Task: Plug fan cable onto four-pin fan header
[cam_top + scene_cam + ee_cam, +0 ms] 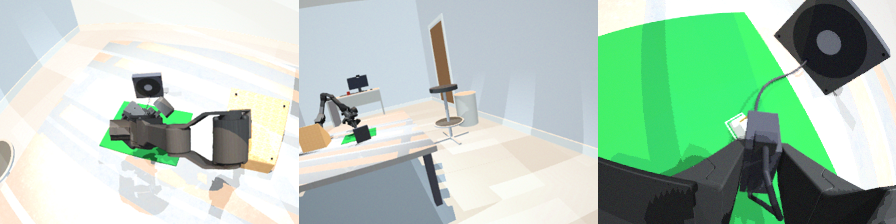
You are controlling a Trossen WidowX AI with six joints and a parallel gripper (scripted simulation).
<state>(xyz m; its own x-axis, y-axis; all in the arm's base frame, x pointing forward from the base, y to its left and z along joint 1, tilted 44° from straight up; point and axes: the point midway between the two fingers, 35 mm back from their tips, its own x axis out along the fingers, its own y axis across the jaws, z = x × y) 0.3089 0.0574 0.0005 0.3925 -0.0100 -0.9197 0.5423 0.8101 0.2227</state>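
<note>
Now: the green board 90 mm below my gripper tip, 10 mm to the right of it and 10 mm ahead of it. The rest, counted from my gripper tip: dark fan plug 10 mm below; fan 180 mm to the right, 70 mm ahead, 20 mm below.
</note>
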